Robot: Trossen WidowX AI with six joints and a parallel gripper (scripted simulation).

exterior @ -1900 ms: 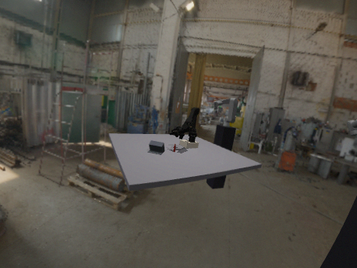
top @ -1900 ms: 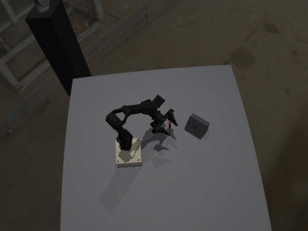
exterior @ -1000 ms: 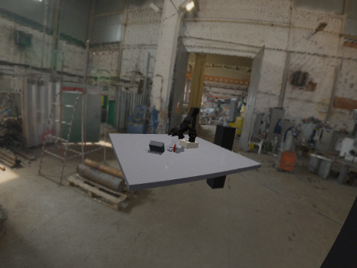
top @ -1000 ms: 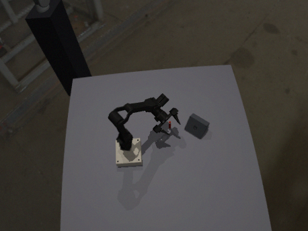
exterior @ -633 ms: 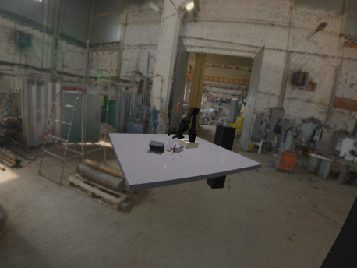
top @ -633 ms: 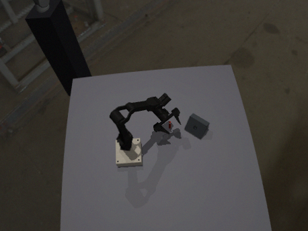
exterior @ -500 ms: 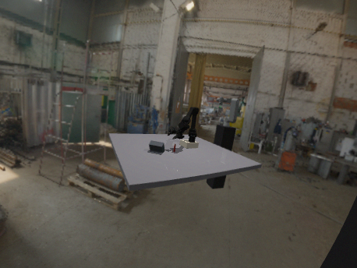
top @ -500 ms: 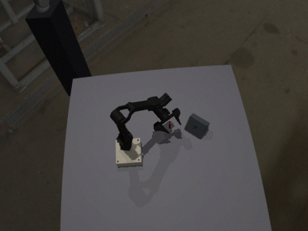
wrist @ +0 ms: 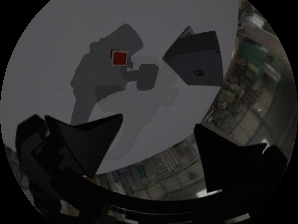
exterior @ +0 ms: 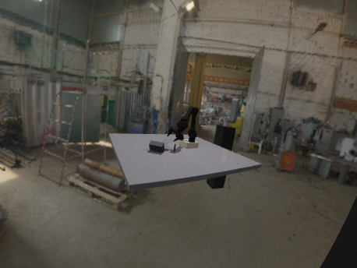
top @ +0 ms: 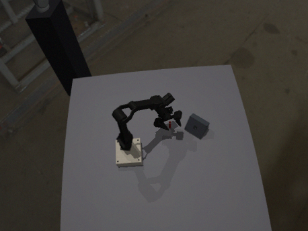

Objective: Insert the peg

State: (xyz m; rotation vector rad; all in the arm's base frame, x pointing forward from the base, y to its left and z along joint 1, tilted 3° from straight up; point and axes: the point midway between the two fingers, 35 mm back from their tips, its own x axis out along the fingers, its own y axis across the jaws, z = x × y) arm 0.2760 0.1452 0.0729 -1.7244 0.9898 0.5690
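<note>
Right now my gripper tip is 6 cm to the right of the red peg, 6 cm above it and 4 cm past it. Round my gripper tip: grey sloped panel (14 cm ahead, 8 cm below, 7 cm to the left).
</note>
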